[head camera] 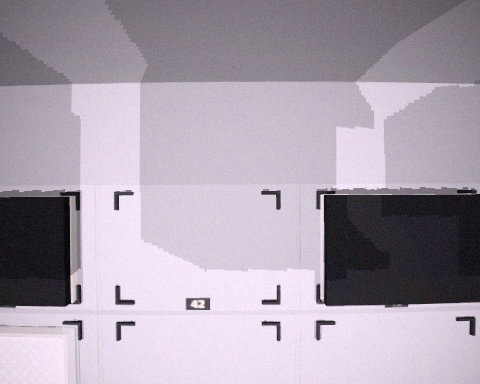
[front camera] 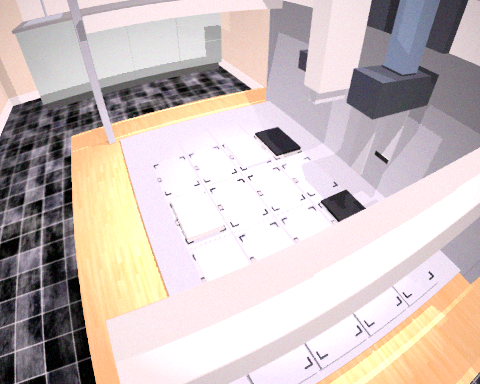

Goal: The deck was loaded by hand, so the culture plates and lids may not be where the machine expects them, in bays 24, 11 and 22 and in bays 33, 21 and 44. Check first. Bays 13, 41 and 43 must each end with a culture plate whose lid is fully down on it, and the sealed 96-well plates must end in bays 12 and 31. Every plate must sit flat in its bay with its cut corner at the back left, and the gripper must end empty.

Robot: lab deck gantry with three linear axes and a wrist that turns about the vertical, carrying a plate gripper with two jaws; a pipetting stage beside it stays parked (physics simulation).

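Frame: origin at the robot's base, x right, y down, z ahead, level; millimetres.
Where they show: gripper, fingertip midpoint: (front camera: pixel 368 163); robot's base, origin of the base link: (front camera: pixel 155 166).
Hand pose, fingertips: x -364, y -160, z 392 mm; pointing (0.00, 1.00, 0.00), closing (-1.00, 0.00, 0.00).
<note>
Each offset is from my fingertips to the centre of the thing. "spot": to the spot under its first point. Level surfaces: height alone.
A black-topped plate {dx +0, dy +147, dz -328 mm} (front camera: pixel 277 141) (head camera: pixel 32 250) with a pale side lies in bay 41, left of the label 42. A second black-topped plate {dx +0, dy +147, dz +0 mm} (front camera: pixel 343 204) (head camera: pixel 400 250) lies in bay 43, right of it; both look flat. A white plate with a faint well pattern {spot: dx +85, dy +146, dz -294 mm} (head camera: pixel 32 357) shows in bay 31, partly cut off in the head view. Another white plate {dx +321, dy +153, dz -164 mm} (front camera: pixel 200 217) lies in bay 12 in the front view. Cut corners cannot be made out. My gripper (front camera: pixel 365 151) is open and empty, raised behind the bays. The cross beam hides bay 44 in the front view.
The pale deck {dy +160 mm} (front camera: pixel 145 170) (head camera: pixel 110 150) has black corner marks around its bays. A broad pale beam (front camera: pixel 300 280) crosses the front view. A thin upright post (front camera: pixel 95 75) stands at the back left, and a wide white column (front camera: pixel 335 45) stands beside the gripper.
</note>
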